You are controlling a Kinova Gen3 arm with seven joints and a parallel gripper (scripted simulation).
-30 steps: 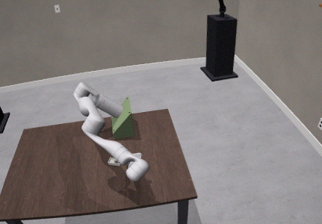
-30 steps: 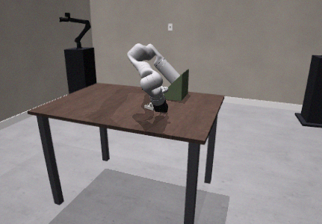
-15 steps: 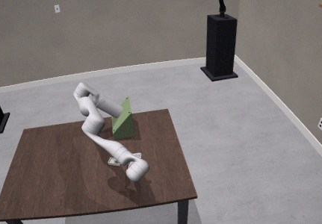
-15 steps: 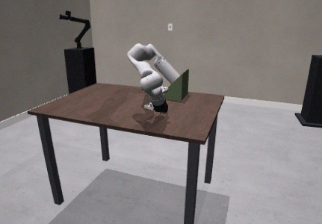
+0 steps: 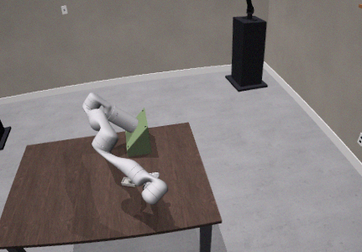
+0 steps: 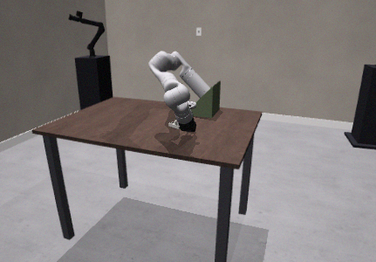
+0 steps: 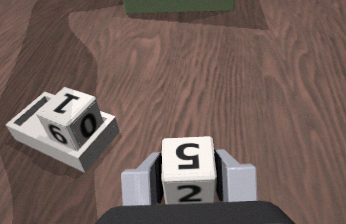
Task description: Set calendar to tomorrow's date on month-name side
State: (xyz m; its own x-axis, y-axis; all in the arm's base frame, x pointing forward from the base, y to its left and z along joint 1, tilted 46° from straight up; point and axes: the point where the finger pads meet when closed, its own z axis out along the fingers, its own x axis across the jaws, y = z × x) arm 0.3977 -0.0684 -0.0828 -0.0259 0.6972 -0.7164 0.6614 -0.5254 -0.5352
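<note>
My hand is 10 mm past the digit cube and 10 mm above it. From my hand the other things lie so: white calendar tray (60 mm behind, 100 mm to the right, 20 mm below); then white cube (50 mm behind, 80 mm to the right).
</note>
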